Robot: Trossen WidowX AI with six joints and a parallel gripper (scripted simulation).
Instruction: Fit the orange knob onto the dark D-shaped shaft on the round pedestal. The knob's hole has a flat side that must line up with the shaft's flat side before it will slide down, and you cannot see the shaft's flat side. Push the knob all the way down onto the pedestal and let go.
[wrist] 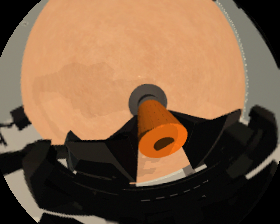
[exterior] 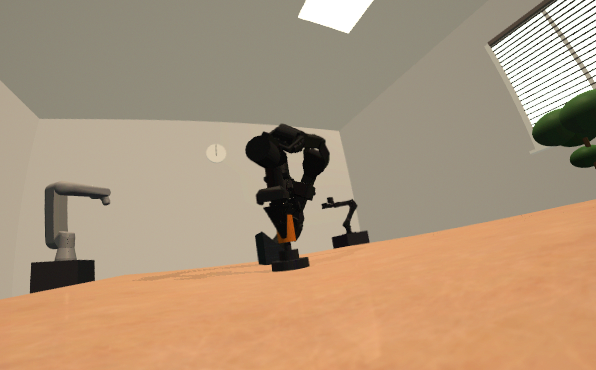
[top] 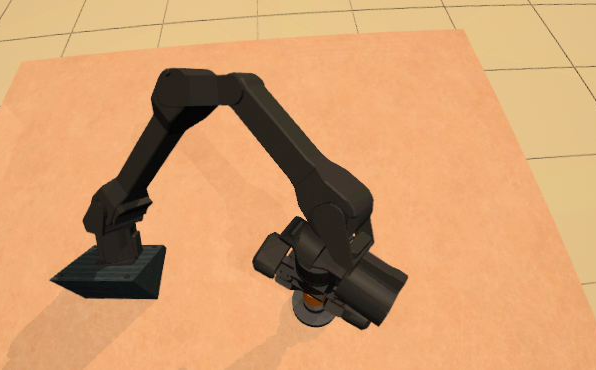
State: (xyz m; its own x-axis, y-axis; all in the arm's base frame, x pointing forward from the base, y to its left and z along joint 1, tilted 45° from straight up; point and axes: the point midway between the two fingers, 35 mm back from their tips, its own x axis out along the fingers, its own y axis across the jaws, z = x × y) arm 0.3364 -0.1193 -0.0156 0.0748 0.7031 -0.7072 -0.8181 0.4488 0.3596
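Now: the orange knob 2 cm above my gripper tip. The rest, counted from my gripper tip: dark round pedestal: 4 cm below.
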